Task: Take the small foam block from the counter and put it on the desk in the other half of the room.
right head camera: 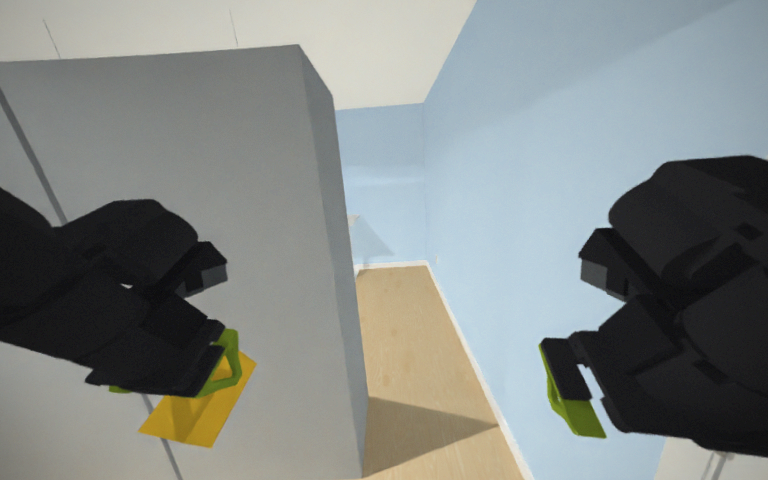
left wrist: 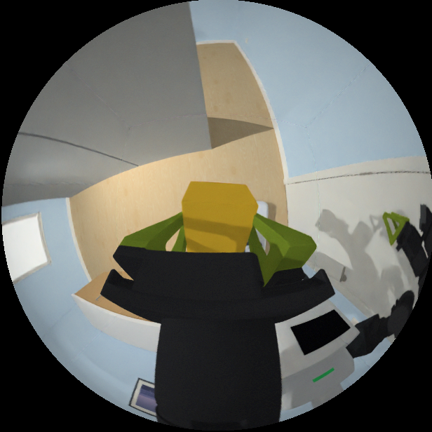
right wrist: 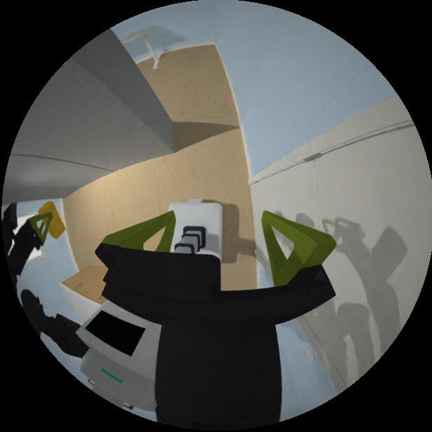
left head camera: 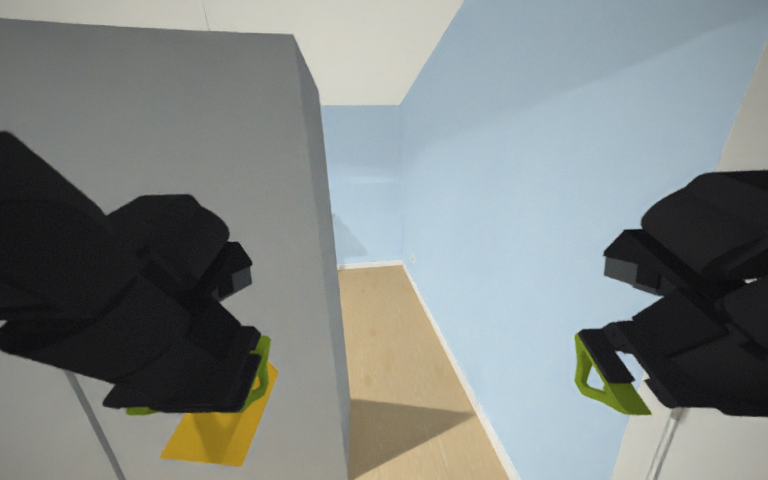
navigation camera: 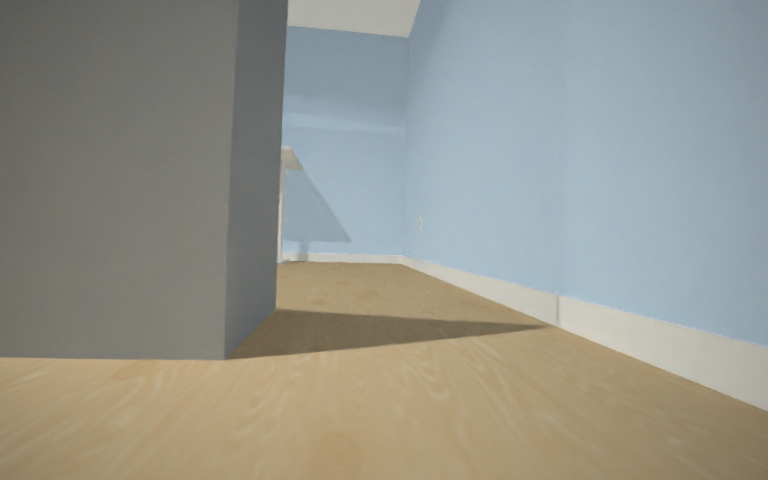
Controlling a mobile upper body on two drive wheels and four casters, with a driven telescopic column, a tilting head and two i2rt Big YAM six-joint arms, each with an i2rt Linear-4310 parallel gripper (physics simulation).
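The yellow foam block is held between the green fingers of my left gripper, raised in front of the grey partition in the head views. My left gripper is shut on it. My right gripper is wide open with no object between its fingers, beside the pale panel at the picture's right. Part of a white desk shows beyond the partition, near the far wall; the rest is hidden. A white-topped cabinet with wood fronts, perhaps the counter, shows in the left wrist view.
A tall grey partition stands at the picture's left. A blue wall runs along the right, with a wood-floored passage between. A pale panel stands close to the right arm.
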